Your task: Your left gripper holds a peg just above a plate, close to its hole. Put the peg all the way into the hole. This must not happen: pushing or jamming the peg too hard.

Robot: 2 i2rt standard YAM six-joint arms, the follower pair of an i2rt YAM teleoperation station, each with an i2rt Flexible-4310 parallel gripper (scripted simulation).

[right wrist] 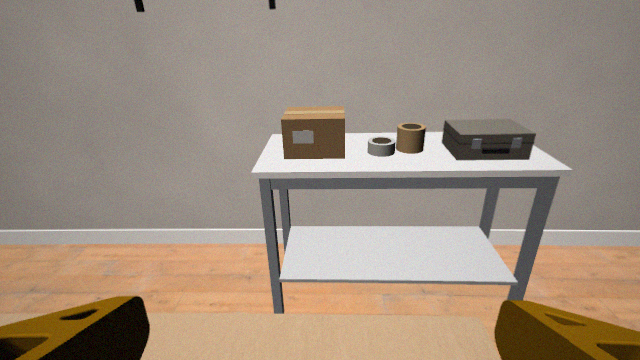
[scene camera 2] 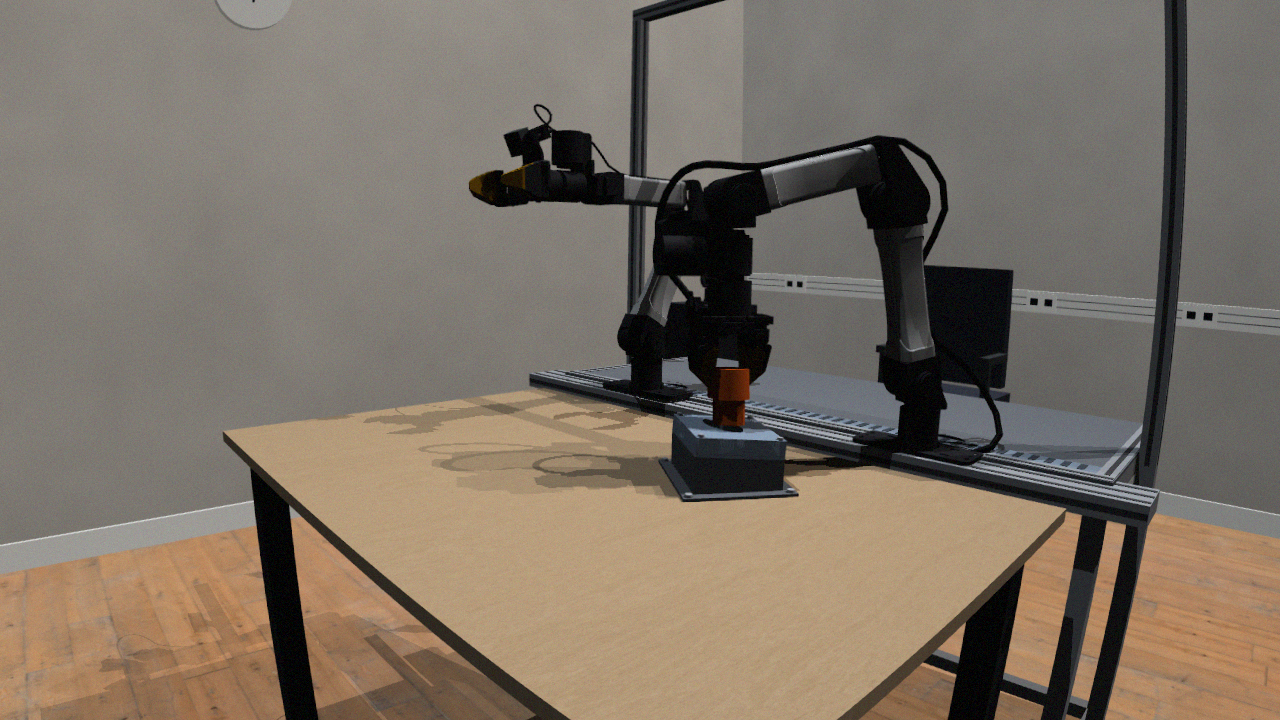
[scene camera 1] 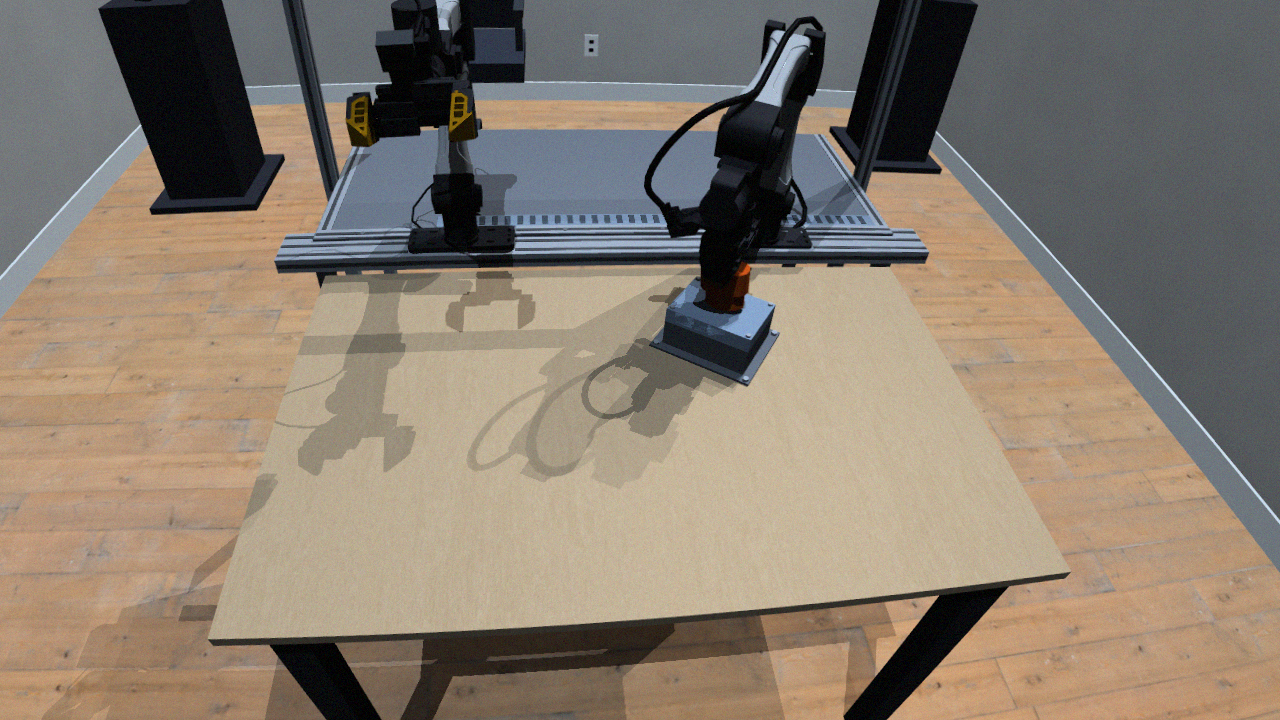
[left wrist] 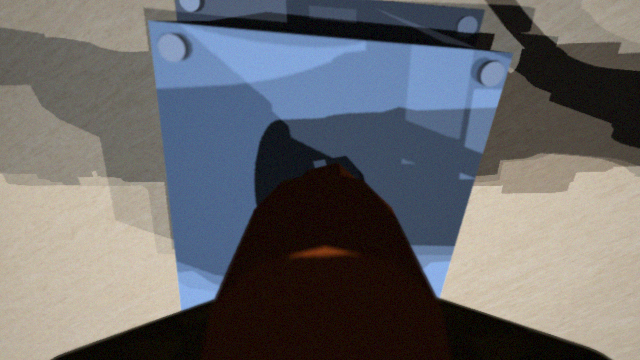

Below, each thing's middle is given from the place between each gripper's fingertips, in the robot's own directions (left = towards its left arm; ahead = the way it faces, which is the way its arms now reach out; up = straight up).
Right now my left hand is 10 mm short of the blue-grey plate (scene camera 1: pixel 691 312), 10 mm to the right of it and 80 mm above it. Also, from my left hand: dark box (scene camera 2: pixel 706 479) (10 mm ahead, 10 mm to the left, 120 mm below).
My right hand (scene camera 1: pixel 408 139) is 440 mm to the right of the blue-grey plate, 360 mm above it and 90 mm past it. The rest, counted from my right hand: dark box (440 mm to the left, 400 mm below, 90 mm behind).
